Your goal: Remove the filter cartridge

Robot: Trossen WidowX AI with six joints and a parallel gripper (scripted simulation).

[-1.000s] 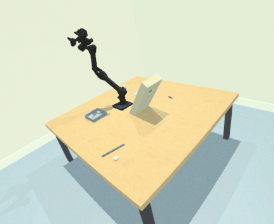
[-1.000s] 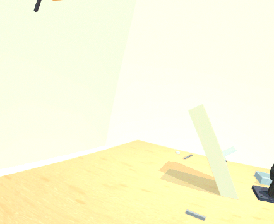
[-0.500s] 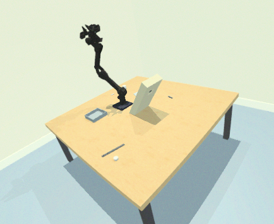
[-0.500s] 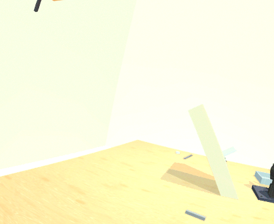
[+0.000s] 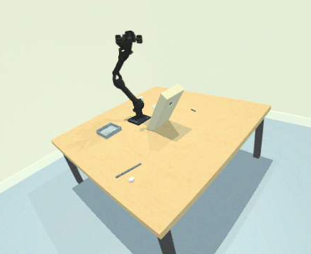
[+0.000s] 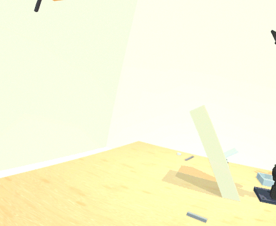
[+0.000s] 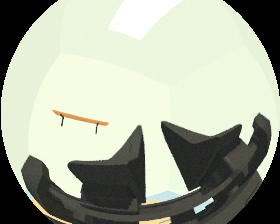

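The round white filter cartridge is 20 cm ahead of my gripper tip, 5 cm to the left of it and 48 cm below it. Round my gripper tip: short grey bar: 14 cm ahead, 35 cm to the left, 70 cm below; then cream service panel: 16 cm ahead, 5 cm to the left, 55 cm below; then grey-blue tray: 18 cm behind, 28 cm to the right, 70 cm below.
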